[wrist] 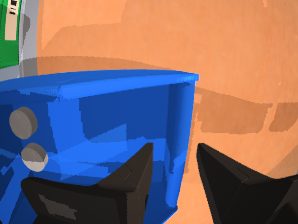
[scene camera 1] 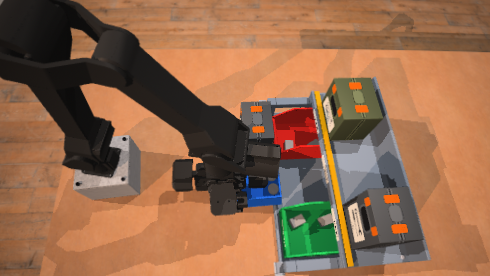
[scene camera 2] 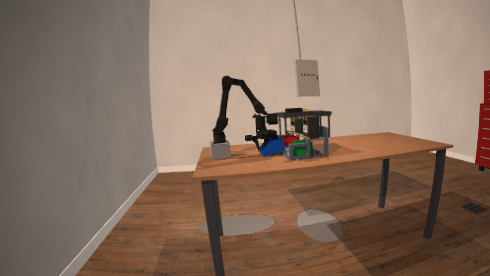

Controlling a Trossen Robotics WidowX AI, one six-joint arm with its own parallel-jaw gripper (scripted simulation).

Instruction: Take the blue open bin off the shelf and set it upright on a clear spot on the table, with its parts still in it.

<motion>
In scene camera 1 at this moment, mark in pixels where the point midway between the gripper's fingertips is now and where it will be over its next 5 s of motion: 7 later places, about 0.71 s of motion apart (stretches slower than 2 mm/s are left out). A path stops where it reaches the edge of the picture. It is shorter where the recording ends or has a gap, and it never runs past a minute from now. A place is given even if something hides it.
My gripper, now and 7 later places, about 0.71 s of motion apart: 221,185; 218,176; 220,172; 220,174; 237,172; 256,168; 283,164; 282,165
</motion>
